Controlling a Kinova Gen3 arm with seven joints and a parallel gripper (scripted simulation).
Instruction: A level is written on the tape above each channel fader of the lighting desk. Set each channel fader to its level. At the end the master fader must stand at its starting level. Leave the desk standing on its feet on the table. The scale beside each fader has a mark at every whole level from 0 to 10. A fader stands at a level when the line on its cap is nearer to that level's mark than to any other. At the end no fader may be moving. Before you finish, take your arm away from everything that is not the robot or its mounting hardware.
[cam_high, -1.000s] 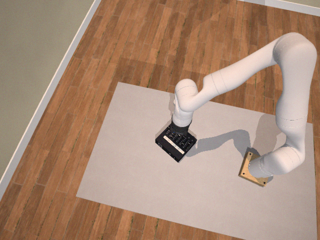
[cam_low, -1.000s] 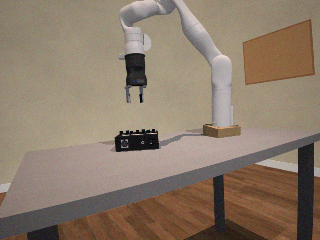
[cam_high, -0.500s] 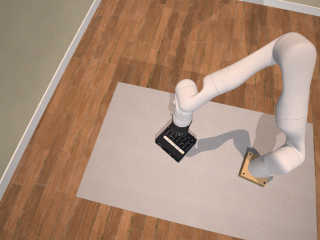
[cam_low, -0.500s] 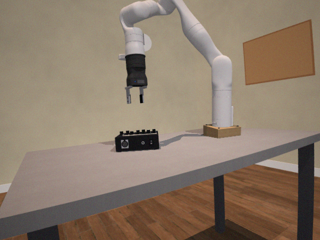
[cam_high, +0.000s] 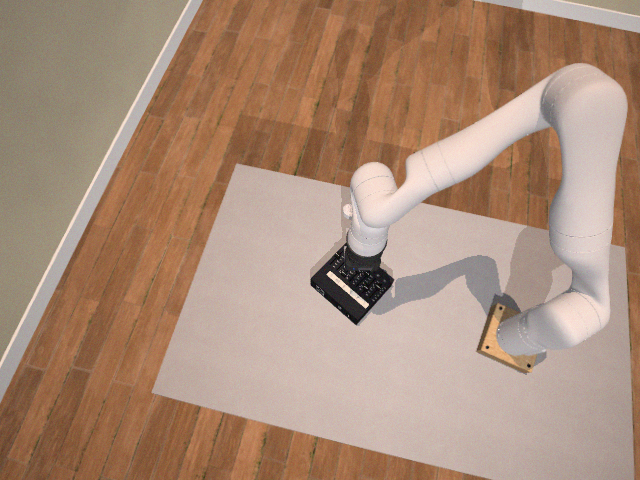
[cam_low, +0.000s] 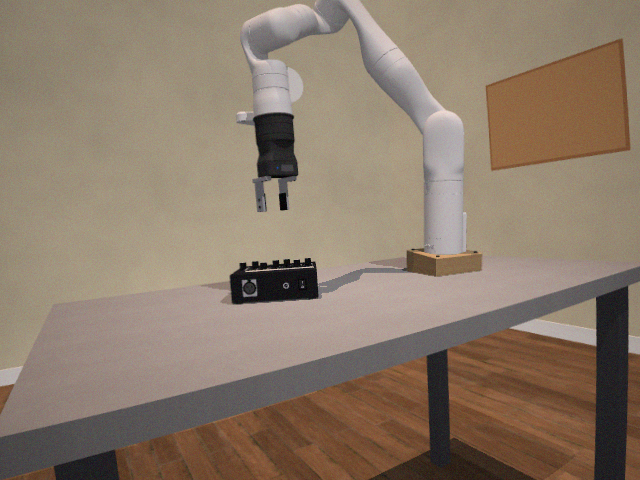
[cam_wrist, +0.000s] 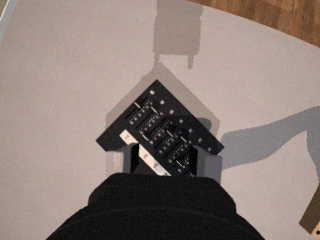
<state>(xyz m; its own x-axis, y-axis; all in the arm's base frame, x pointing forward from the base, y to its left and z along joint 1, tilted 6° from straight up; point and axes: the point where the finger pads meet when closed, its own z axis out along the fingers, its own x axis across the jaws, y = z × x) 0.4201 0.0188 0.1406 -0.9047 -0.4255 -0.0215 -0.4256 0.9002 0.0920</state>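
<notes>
Now: the master fader cap 60 mm ahead of my hand, 40 mm to the right of it and 120 mm below it.
</notes>
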